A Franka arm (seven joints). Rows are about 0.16 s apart.
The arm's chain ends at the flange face. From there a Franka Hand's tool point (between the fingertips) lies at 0.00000 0.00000 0.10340 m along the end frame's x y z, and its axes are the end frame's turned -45 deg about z.
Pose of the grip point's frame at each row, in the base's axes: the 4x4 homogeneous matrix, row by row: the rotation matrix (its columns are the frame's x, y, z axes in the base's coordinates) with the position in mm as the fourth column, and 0 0 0 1 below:
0.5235, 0.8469, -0.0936, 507.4; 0.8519, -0.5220, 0.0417, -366.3; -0.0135, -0.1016, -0.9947, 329.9; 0, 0, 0, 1
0.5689, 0.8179, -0.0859, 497.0; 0.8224, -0.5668, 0.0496, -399.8; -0.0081, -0.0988, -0.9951, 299.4; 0, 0, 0, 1
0.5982, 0.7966, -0.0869, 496.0; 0.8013, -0.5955, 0.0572, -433.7; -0.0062, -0.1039, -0.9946, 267.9; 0, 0, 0, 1
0.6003, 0.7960, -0.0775, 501.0; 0.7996, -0.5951, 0.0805, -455.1; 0.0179, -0.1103, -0.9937, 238.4; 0, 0, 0, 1
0.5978, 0.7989, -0.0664, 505.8; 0.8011, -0.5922, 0.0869, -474.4; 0.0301, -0.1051, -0.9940, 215.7; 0, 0, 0, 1
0.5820, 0.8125, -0.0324, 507.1; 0.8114, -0.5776, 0.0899, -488.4; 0.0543, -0.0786, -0.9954, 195.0; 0, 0, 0, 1
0.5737, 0.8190, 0.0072, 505.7; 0.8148, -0.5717, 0.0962, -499.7; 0.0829, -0.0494, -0.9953, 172.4; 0, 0, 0, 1
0.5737, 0.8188, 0.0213, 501.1; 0.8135, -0.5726, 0.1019, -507.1; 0.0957, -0.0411, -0.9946, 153.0; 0, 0, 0, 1
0.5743, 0.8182, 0.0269, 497.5; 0.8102, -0.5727, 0.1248, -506.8; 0.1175, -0.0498, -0.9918, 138.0; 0, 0, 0, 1
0.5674, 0.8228, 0.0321, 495.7; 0.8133, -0.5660, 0.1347, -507.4; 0.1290, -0.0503, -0.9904, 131.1; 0, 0, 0, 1
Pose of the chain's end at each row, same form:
0.9690, 0.2287, -0.0936, 517.1; 0.2333, -0.9715, 0.0417, -370.6; -0.0814, -0.0623, -0.9947, 432.8; 0, 0, 0, 1
0.9806, 0.1761, -0.0859, 505.9; 0.1807, -0.9823, 0.0496, -404.9; -0.0756, -0.0641, -0.9951, 402.3; 0, 0, 0, 1
0.9863, 0.1403, -0.0869, 505.0; 0.1455, -0.9877, 0.0572, -439.6; -0.0779, -0.0691, -0.9946, 370.7; 0, 0, 0, 1
0.9873, 0.1384, -0.0775, 509.0; 0.1446, -0.9862, 0.0805, -463.4; -0.0653, -0.0907, -0.9937, 341.1; 0, 0, 0, 1
0.9876, 0.1422, -0.0664, 512.7; 0.1477, -0.9852, 0.0869, -483.4; -0.0530, -0.0956, -0.9940, 318.5; 0, 0, 0, 1
0.9861, 0.1630, -0.0324, 510.5; 0.1653, -0.9822, 0.0899, -497.7; -0.0172, -0.0940, -0.9954, 297.9; 0, 0, 0, 1
0.9848, 0.1735, 0.0072, 505.0; 0.1719, -0.9804, 0.0962, -509.6; 0.0237, -0.0936, -0.9953, 275.3; 0, 0, 0, 1
0.9846, 0.1733, 0.0213, 498.9; 0.1703, -0.9801, 0.1019, -517.6; 0.0386, -0.0967, -0.9946, 255.8; 0, 0, 0, 1
0.9846, 0.1725, 0.0269, 494.7; 0.1679, -0.9779, 0.1248, -519.7; 0.0479, -0.1183, -0.9918, 240.6; 0, 0, 0, 1
0.9830, 0.1806, 0.0321, 492.4; 0.1749, -0.9753, 0.1347, -521.3; 0.0556, -0.1268, -0.9904, 233.5; 0, 0, 0, 1

